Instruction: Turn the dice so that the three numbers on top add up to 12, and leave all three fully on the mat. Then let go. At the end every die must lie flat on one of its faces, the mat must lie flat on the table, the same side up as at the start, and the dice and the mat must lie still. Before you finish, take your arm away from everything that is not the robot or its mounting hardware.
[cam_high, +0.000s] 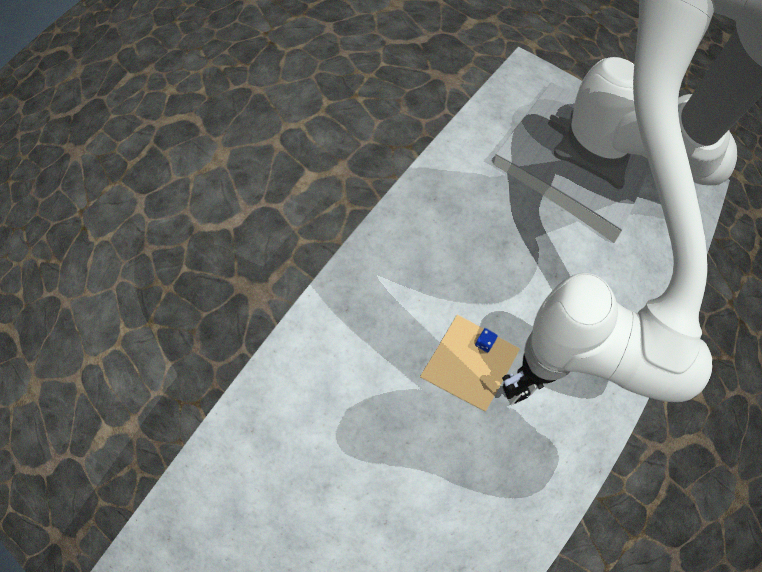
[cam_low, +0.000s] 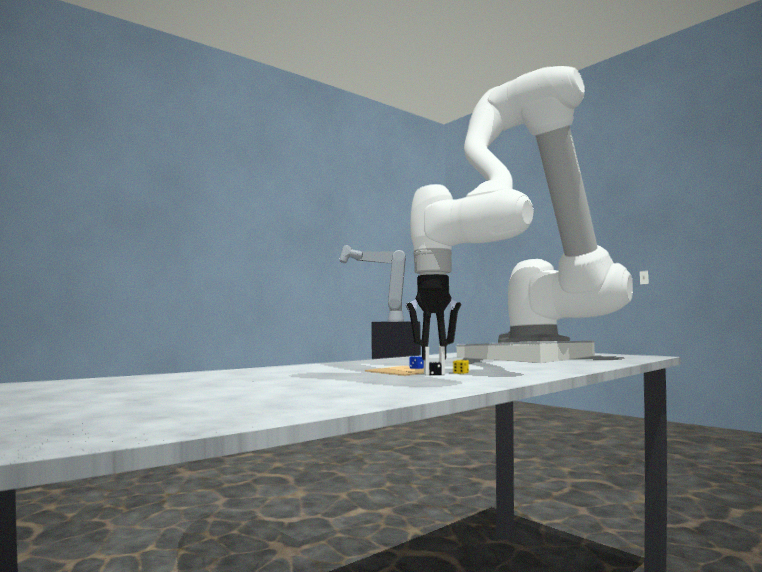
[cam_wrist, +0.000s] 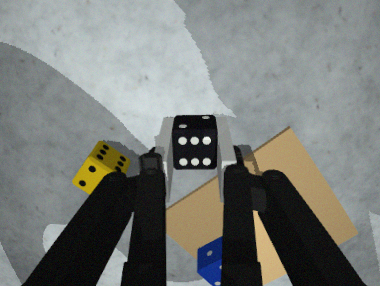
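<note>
My gripper is now 110 mm to the left of the tan mat, 30 mm above it and 10 mm past it. The rest, counted from my hand: black die: 20 mm below; then blue die: 100 mm to the right, 60 mm behind, 20 mm below; then yellow die: 70 mm behind, 30 mm to the left, 20 mm below.
</note>
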